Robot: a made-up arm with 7 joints.
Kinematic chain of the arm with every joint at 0, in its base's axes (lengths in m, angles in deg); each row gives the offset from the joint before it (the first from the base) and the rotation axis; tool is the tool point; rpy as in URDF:
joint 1: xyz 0 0 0.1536 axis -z
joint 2: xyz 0 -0.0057 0.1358 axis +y
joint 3: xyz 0 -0.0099 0.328 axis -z
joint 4: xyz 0 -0.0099 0.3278 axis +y
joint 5: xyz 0 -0.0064 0.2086 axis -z
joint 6: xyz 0 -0.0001 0.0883 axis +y
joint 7: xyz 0 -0.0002 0.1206 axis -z
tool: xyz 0 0 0 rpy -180 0 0
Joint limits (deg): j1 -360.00..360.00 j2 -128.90..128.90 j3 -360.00..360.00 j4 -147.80..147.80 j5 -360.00..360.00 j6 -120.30..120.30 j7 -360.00..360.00
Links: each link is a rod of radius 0.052 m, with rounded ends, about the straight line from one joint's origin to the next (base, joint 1, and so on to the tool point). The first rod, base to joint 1, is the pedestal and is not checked.
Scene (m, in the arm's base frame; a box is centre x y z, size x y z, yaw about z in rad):
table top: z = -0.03
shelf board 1: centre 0.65 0.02 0.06 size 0.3 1 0.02 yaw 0.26
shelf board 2: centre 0.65 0.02 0.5 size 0.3 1 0.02 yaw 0.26
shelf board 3: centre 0.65 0.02 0.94 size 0.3 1 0.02 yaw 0.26
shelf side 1: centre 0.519 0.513 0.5 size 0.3 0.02 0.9 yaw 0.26
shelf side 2: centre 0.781 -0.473 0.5 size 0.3 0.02 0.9 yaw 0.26
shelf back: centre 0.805 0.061 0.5 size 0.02 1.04 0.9 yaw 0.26
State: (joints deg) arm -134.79 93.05 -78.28 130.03 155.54 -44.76 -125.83
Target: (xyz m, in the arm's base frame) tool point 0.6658 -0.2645 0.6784
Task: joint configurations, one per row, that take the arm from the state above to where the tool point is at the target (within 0.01 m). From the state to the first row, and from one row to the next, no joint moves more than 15 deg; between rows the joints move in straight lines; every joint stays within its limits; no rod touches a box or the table.
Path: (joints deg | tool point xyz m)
1: -139.80 78.51 -84.40 123.87 154.33 -43.08 -125.83 | -0.4553 0.0400 0.3576
2: -144.80 63.97 -90.51 117.70 153.12 -41.40 -125.83 | -0.4646 -0.0323 0.4911
3: -149.81 49.43 -96.63 111.54 151.91 -39.73 -125.83 | -0.4216 -0.1219 0.6267
4: -154.82 34.89 -102.74 105.38 150.69 -38.05 -125.83 | -0.3208 -0.2157 0.7478
5: -159.83 20.34 -108.86 99.22 149.48 -36.37 -125.83 | -0.1649 -0.2980 0.8375
6: -164.83 5.80 -114.97 93.05 148.27 -34.69 -125.83 | 0.0335 -0.3527 0.8816
7: -169.84 -8.74 -121.09 86.89 147.06 -33.02 -125.83 | 0.2547 -0.3678 0.8707
8: -174.85 -23.28 -127.20 80.73 145.85 -31.34 -125.83 | 0.4739 -0.3377 0.8017
9: -179.86 -37.82 -133.32 74.57 144.64 -29.66 -125.83 | 0.6658 -0.2645 0.6784

